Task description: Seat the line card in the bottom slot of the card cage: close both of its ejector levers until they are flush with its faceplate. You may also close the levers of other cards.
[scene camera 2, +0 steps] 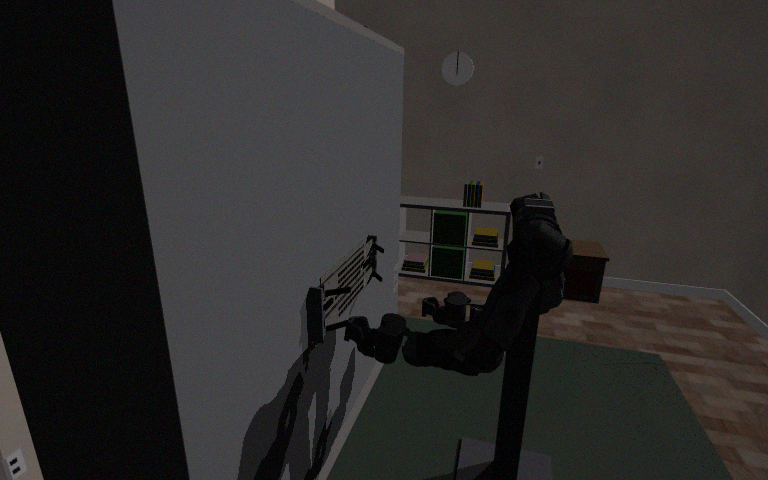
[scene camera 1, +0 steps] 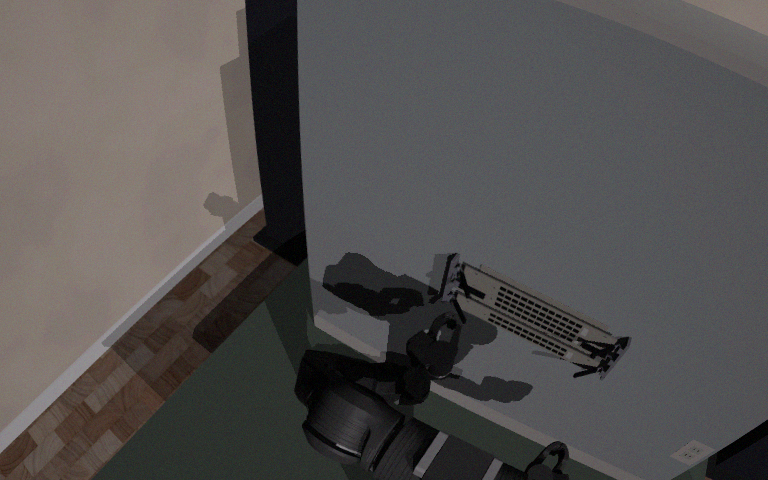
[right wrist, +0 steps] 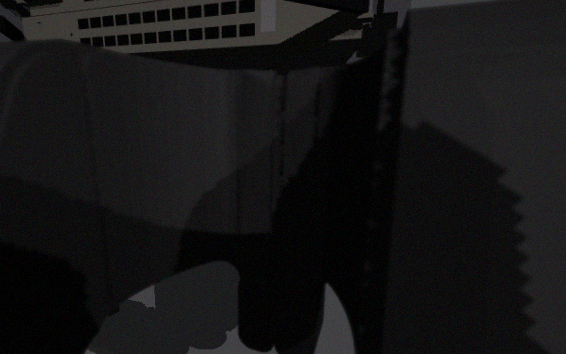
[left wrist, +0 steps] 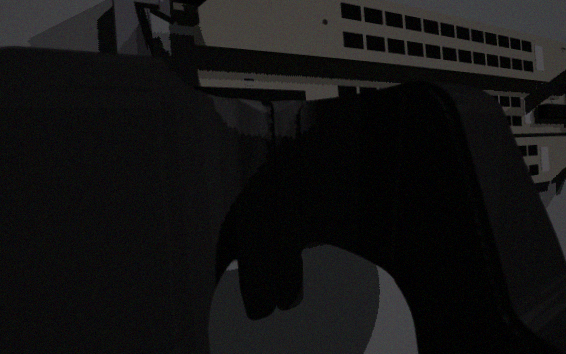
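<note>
The card cage [scene camera 1: 451,277] [scene camera 2: 316,316] hangs on the grey wall panel. The bottom line card [scene camera 1: 529,335] [left wrist: 537,161] is its lowest perforated faceplate. Its left lever [scene camera 1: 459,310] [scene camera 2: 338,324] and right lever [scene camera 1: 587,373] [scene camera 2: 376,276] stand out from the faceplate. Upper levers [scene camera 1: 473,288] [scene camera 2: 338,291] also stick out. My left gripper [scene camera 1: 449,320] [scene camera 2: 349,327] [left wrist: 272,107] is shut and empty, close to the end of the bottom left lever; contact cannot be told. My right gripper [scene camera 1: 557,448] [scene camera 2: 427,306] [right wrist: 282,77] is shut and empty, below and out from the cage's right part.
The grey wall panel [scene camera 1: 481,141] [scene camera 2: 254,141] stands behind the cage, with a wall outlet [scene camera 1: 691,452] at its lower right in scene camera 1. The robot's pedestal [scene camera 2: 516,390] stands on the green mat [scene camera 2: 594,407]. A shelf unit [scene camera 2: 453,205] stands behind.
</note>
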